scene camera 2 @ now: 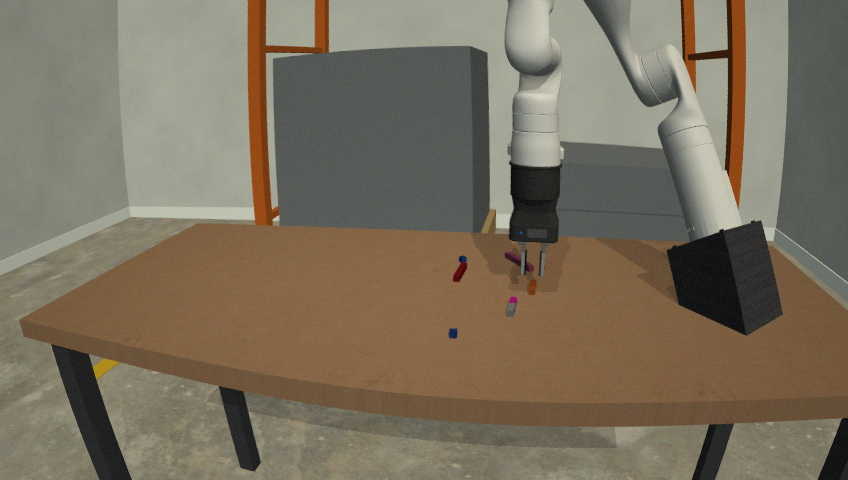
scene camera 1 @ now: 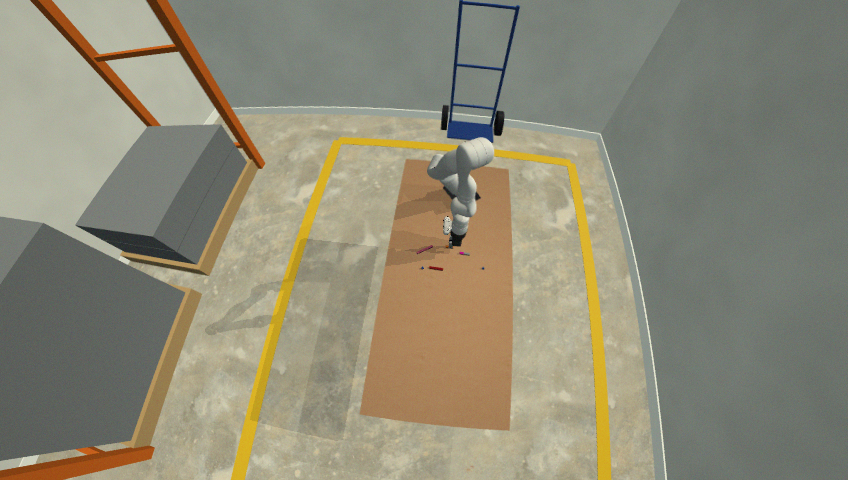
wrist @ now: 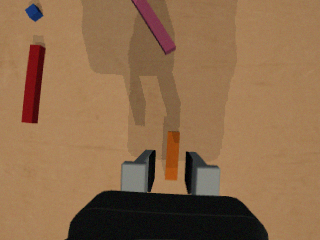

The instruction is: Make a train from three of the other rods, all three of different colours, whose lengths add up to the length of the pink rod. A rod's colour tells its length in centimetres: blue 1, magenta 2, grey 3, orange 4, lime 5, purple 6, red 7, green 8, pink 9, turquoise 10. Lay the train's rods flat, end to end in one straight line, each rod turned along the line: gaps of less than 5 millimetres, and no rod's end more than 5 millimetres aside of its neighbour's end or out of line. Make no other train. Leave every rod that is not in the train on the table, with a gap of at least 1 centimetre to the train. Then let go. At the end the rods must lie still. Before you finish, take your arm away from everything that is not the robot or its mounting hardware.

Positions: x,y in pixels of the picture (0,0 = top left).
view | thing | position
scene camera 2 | my gripper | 532,273
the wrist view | my gripper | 170,165
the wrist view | red rod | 35,65
